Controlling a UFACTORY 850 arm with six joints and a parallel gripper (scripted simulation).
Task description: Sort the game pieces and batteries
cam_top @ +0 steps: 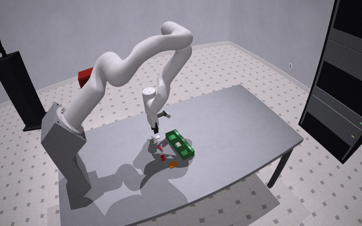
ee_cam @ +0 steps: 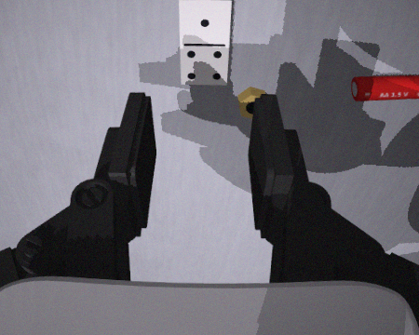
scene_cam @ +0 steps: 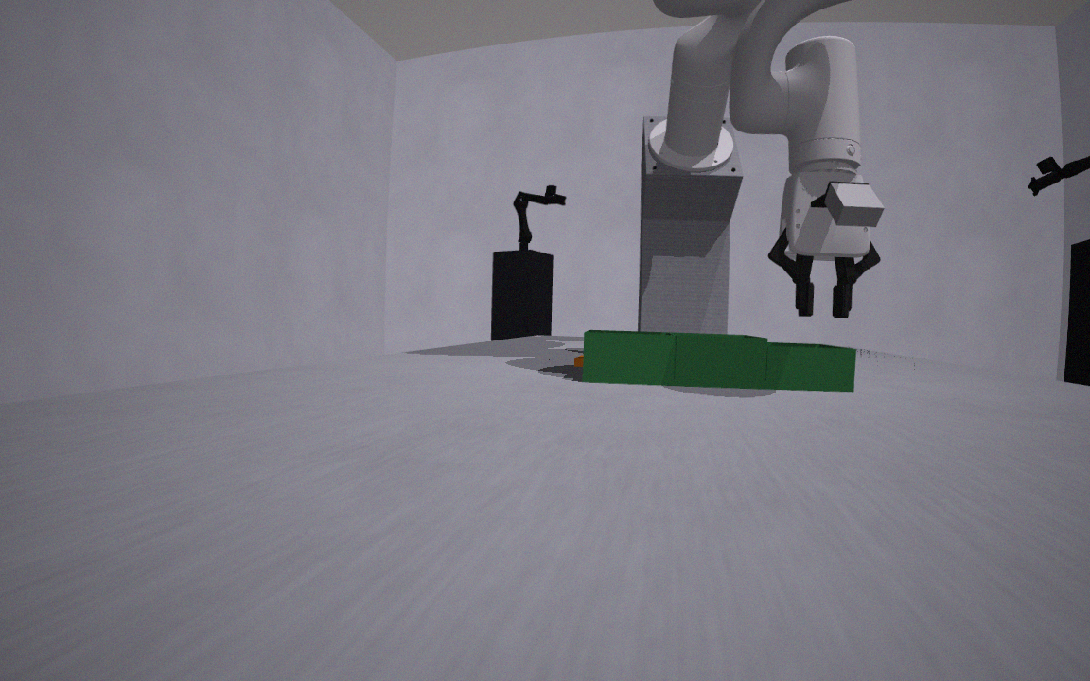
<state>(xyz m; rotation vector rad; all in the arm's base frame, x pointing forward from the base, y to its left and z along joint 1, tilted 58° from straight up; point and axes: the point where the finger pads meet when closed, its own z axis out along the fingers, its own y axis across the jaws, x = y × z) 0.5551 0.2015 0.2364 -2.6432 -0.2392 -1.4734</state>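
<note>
My hand is 90 mm above the yellow nut, 40 mm to the left of it and 30 mm past it. The rest, counted from my hand: orange flat block (270 mm to the right, 80 mm below, 80 mm ahead); green bin (150 mm ahead, 110 mm to the right, 70 mm below); red cylindrical battery (110 mm to the right, 80 mm below, 20 mm ahead).
</note>
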